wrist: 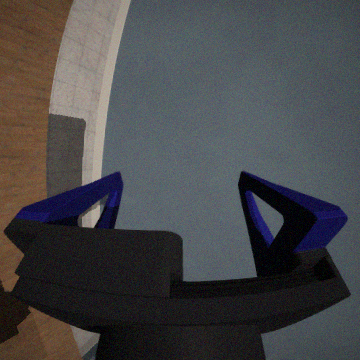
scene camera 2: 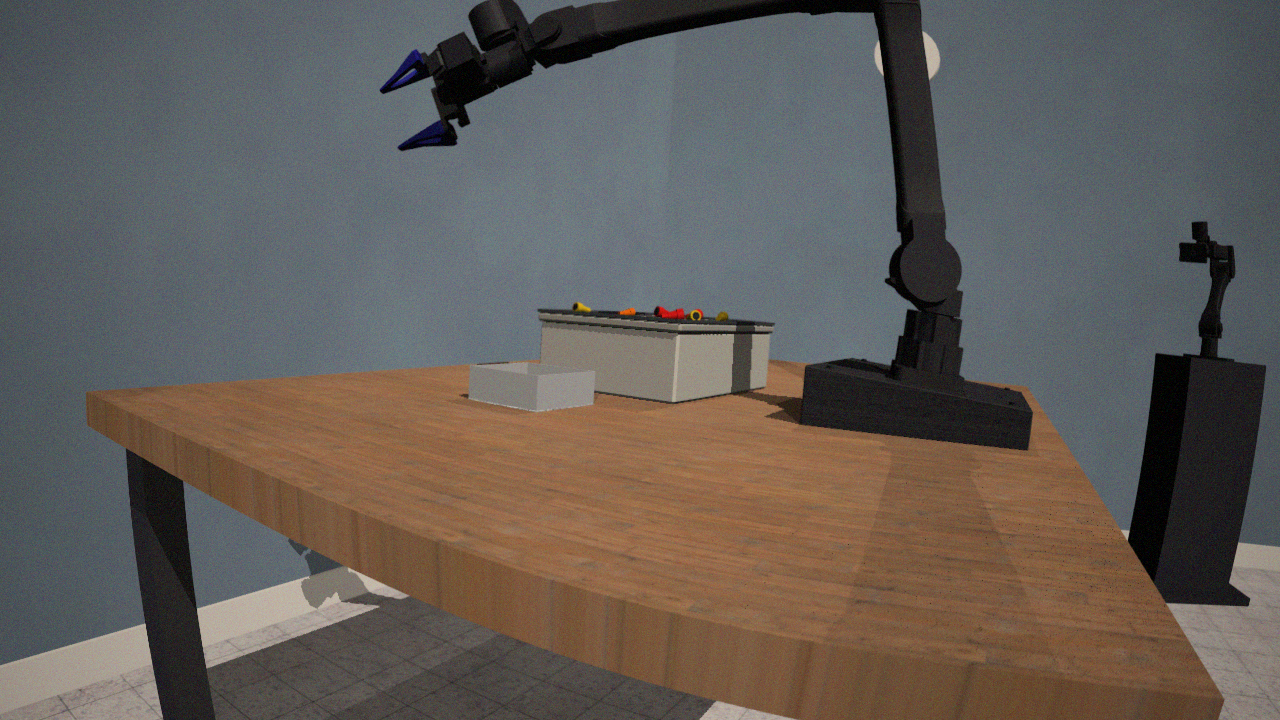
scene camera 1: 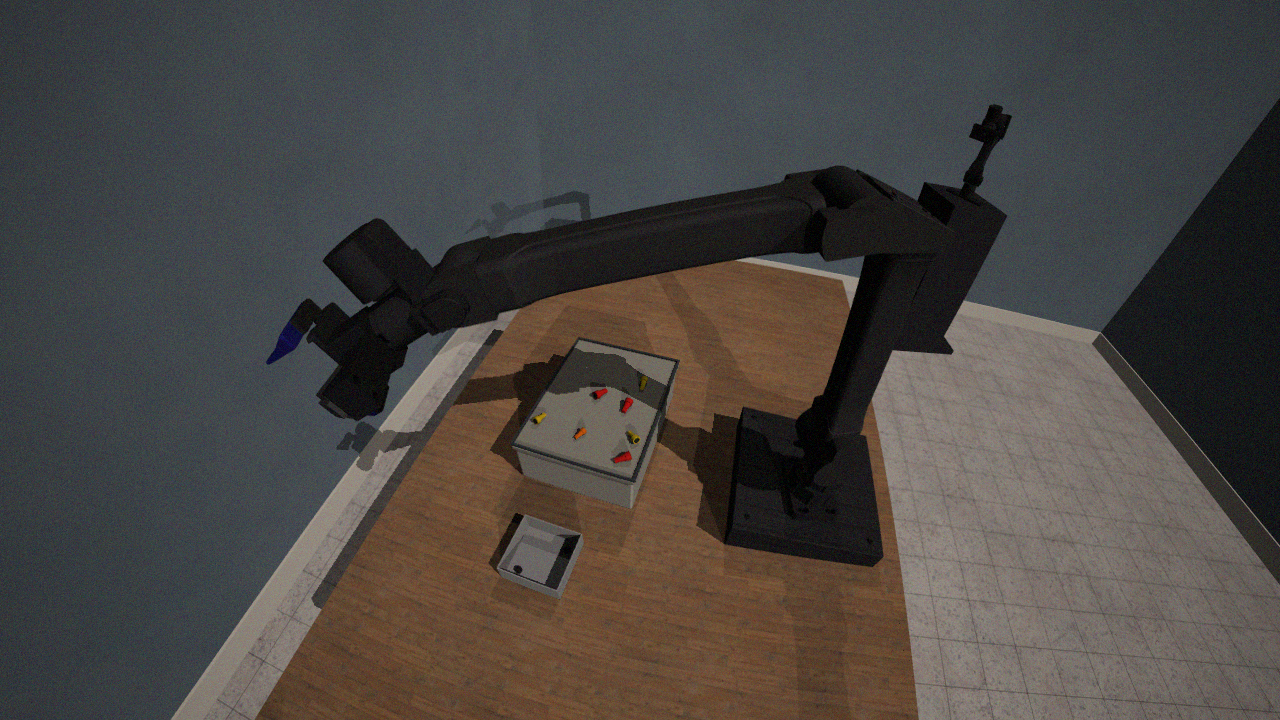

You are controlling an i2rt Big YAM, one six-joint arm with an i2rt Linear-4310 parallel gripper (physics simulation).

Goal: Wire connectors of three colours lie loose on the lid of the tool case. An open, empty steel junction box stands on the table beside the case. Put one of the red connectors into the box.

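Places are measured from the arm's base along level axes (x ahead, y left, z up), in metres.
Where they show: gripper, fingertip midpoint: (wrist: 180, 177) (scene camera 2: 389, 119) (scene camera 1: 301, 386); arm's base at its link origin: (scene camera 2: 924, 381) (scene camera 1: 807, 489).
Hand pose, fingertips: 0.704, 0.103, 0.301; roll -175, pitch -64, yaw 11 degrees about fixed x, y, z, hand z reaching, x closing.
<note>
Each offset is from my fingertips to the top centre of the thing, as dx, dy, dz.
My gripper (scene camera 2: 390, 120) (wrist: 180, 177) is open and empty, high above the table and out to the left, beyond the tool case. Three red connectors lie on the lid in scene camera 1: one @[-0.331, -0.263, -0.240] (scene camera 1: 599, 394) near the middle, one @[-0.381, -0.235, -0.240] (scene camera 1: 627, 405) to its right, one @[-0.382, -0.121, -0.240] (scene camera 1: 622, 457) near the front right corner. The tool case @[-0.330, -0.253, -0.252] (scene camera 1: 572, 478) (scene camera 2: 608, 360) is light grey with a dark-edged lid. The open steel junction box @[-0.263, +0.023, -0.316] (scene camera 1: 529, 586) (scene camera 2: 503, 386) stands on the table beside the case, apart from it; its inside shows a small dark round spot.
Yellow connectors @[-0.231, -0.194, -0.241] (scene camera 1: 538, 418) @[-0.396, -0.166, -0.241] (scene camera 1: 632, 437) @[-0.408, -0.295, -0.241] (scene camera 1: 642, 383) and an orange connector @[-0.306, -0.166, -0.244] (scene camera 1: 580, 433) lie among the red ones. The arm's black base (scene camera 1: 801, 528) (scene camera 2: 913, 411) stands right of the case. A blue-grey wall (wrist: 225, 100) rises beyond the table's left edge.
</note>
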